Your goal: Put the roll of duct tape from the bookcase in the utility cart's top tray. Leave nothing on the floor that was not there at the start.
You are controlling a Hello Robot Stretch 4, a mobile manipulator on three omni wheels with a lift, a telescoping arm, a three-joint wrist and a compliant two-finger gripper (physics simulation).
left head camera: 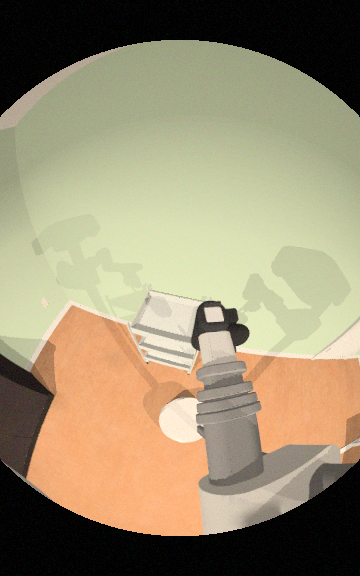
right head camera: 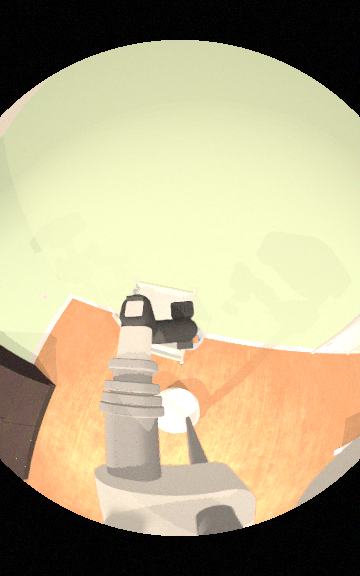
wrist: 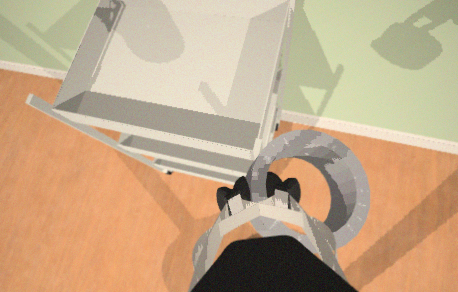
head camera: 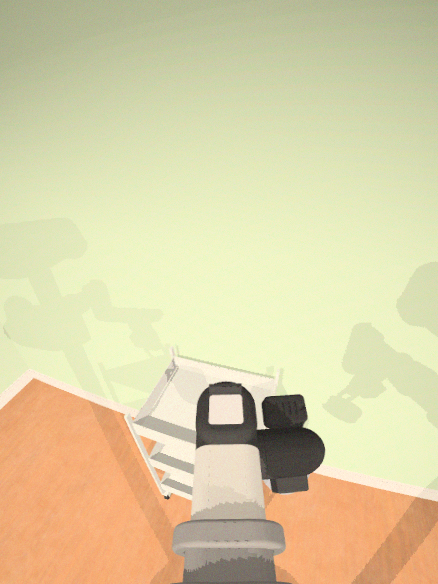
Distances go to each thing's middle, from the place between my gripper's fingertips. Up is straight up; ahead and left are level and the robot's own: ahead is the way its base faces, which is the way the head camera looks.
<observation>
The grey roll of duct tape (wrist: 349, 188) lies 1 cm behind my hand, 4 cm to the right of it and 1 cm above it.
</observation>
